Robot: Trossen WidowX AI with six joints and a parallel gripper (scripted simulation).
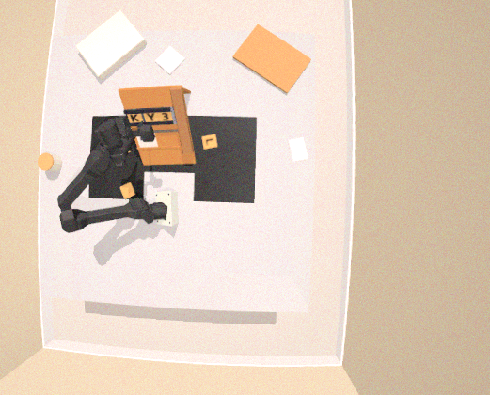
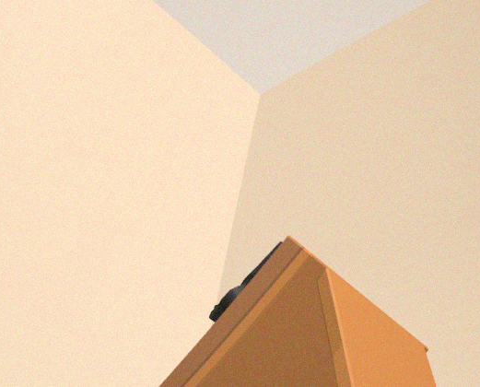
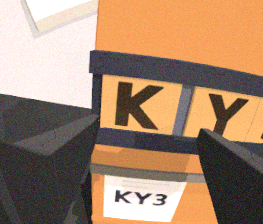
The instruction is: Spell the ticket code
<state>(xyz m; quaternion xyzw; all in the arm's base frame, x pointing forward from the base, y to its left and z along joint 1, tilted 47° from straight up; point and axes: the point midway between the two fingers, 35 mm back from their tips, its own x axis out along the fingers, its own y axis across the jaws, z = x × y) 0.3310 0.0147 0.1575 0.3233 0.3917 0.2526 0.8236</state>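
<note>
Now: gripper tip 20 mm short of the k tile, 20 mm above it and 10 mm to the right of it. The rest, counted from my gripper tip: f tile: 200 mm below, 120 mm to the left, 80 mm behind; black mat: 200 mm below, 130 mm behind, 100 mm to the right; white ticket: 100 mm below, 40 mm behind, 20 mm to the right.
</note>
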